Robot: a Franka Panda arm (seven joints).
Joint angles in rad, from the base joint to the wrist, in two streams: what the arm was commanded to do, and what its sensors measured. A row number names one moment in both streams.
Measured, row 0:
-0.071, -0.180, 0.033, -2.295, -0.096, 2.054, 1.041
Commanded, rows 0 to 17:
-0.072, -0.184, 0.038, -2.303, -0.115, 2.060, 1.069
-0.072, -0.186, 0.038, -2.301, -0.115, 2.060, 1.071
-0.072, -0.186, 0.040, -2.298, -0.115, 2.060, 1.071
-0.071, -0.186, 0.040, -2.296, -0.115, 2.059, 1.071
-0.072, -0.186, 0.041, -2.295, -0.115, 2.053, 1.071
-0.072, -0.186, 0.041, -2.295, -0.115, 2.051, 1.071
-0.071, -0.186, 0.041, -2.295, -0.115, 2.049, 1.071
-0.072, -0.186, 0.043, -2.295, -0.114, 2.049, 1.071
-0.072, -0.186, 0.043, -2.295, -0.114, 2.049, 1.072
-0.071, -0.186, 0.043, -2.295, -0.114, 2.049, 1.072
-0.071, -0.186, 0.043, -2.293, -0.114, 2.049, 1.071
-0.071, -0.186, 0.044, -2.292, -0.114, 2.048, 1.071
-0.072, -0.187, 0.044, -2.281, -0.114, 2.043, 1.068
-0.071, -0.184, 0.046, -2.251, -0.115, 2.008, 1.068
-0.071, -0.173, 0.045, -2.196, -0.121, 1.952, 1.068
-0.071, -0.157, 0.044, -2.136, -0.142, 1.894, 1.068
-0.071, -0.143, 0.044, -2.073, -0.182, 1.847, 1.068
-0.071, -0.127, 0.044, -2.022, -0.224, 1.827, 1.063
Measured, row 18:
-0.070, -0.178, 0.036, -2.200, -0.130, 1.950, 1.043
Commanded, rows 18 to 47:
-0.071, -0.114, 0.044, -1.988, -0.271, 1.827, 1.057
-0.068, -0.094, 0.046, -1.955, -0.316, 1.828, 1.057
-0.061, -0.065, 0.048, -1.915, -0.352, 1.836, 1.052
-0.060, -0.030, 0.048, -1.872, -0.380, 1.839, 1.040
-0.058, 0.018, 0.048, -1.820, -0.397, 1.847, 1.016
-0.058, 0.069, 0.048, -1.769, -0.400, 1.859, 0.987
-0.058, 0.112, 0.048, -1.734, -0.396, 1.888, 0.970
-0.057, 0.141, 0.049, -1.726, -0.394, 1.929, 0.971
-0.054, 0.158, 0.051, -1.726, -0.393, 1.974, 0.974
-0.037, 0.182, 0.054, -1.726, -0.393, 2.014, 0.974
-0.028, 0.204, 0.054, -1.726, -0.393, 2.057, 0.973
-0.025, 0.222, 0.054, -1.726, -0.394, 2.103, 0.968
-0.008, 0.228, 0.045, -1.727, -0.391, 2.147, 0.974
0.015, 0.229, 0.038, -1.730, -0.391, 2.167, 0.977
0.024, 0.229, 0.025, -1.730, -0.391, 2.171, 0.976
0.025, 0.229, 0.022, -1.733, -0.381, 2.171, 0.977
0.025, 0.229, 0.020, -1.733, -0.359, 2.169, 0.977
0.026, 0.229, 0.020, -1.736, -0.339, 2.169, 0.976
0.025, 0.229, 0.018, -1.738, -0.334, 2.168, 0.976
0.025, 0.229, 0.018, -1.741, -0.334, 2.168, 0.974
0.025, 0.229, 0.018, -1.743, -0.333, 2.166, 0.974
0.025, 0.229, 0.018, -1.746, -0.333, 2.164, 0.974
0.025, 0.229, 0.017, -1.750, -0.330, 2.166, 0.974
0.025, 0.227, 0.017, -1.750, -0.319, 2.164, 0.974
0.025, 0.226, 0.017, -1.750, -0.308, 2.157, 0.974
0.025, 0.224, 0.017, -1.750, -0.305, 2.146, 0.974
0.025, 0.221, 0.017, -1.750, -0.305, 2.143, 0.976
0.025, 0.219, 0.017, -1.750, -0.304, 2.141, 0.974
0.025, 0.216, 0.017, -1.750, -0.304, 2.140, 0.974
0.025, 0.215, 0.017, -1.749, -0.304, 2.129, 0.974
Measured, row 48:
0.016, 0.236, 0.024, -1.743, -0.317, 2.160, 0.980
